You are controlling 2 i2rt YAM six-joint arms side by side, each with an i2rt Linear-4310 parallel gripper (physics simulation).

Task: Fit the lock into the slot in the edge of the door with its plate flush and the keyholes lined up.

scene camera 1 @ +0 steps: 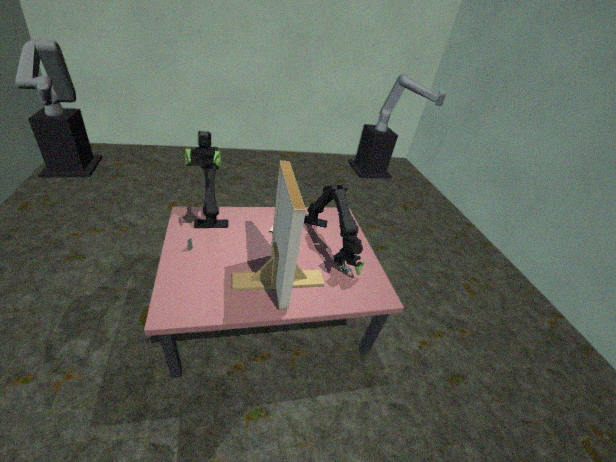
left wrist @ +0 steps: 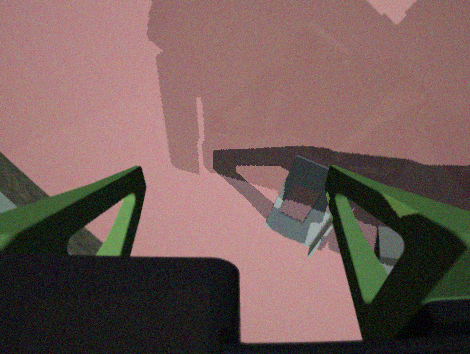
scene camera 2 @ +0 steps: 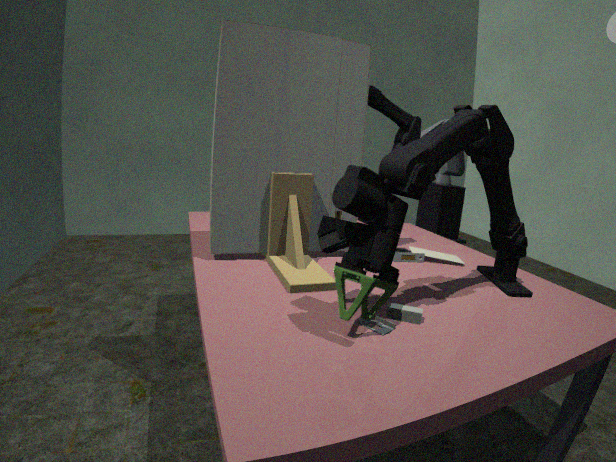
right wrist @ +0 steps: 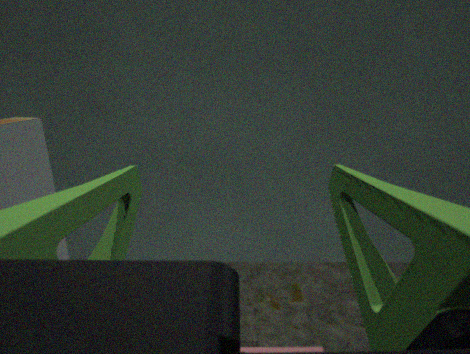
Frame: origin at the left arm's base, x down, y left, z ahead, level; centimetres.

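Seen in the pictures: left gripper, fingertip midpoint: [scene camera 1: 350,273] [left wrist: 235,176] [scene camera 2: 355,319]; right gripper, fingertip midpoint: [scene camera 1: 201,160] [right wrist: 235,176]; left arm's base at its link origin: [scene camera 1: 312,221] [scene camera 2: 502,281]; right arm's base at its link origin: [scene camera 1: 211,224].
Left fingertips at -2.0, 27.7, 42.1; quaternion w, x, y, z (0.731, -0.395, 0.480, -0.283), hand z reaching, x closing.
Note:
Pixels of each thing's top centre, then the offset from my left fingertips to it, as dx, dy, dz. "pt": a spot on its surface instead. Level surfaces: height alone.
- pale door at its top centre: [scene camera 2: 299,33] [scene camera 1: 291,182] -55.0, -36.2, +15.2
- grey box with a brass-coloured patch, top centre: [scene camera 2: 397,248] -0.6, -43.2, -16.0
- thin grey metal part with openings, top centre: [left wrist: 302,216] [scene camera 2: 376,320] +1.0, -1.8, -3.9
- small grey block at its top centre: [scene camera 2: 405,307] -0.2, -5.1, -9.6
- white flat piece at its top centre: [scene camera 2: 436,251] -0.2, -45.1, -28.5
- stand's yellow base at a spot on its surface: [scene camera 2: 302,277] pt +0.2, -17.6, +9.5
- small grey object at its top centre: [scene camera 1: 189,238] -5.6, -87.2, +7.8
- pink table at its surface level: dx +2.0
The pale door [scene camera 1: 291,255] [scene camera 2: 285,125] stands upright on a wooden stand; no slot shows clearly. A grey box with a brass-coloured patch [scene camera 2: 411,257], perhaps the lock, lies beyond my left arm, partly hidden. A thin grey metal part with openings [scene camera 2: 381,326] [left wrist: 295,222] lies at my left gripper [scene camera 1: 353,271] [scene camera 2: 357,318] [left wrist: 235,176]. This gripper is open, low over the table; one finger overlaps the part in the left wrist view, and contact is unclear. My right gripper [scene camera 1: 203,156] [right wrist: 235,176] is open and empty, high above the table's back left.
A small grey block [scene camera 2: 406,313] lies beside the metal part. A white flat piece [scene camera 2: 437,256] lies farther back. The stand's yellow base [scene camera 1: 310,279] [scene camera 2: 302,277] spreads on both sides of the door. A small grey object [scene camera 1: 189,244] lies at the left of the pink table [scene camera 1: 185,295].

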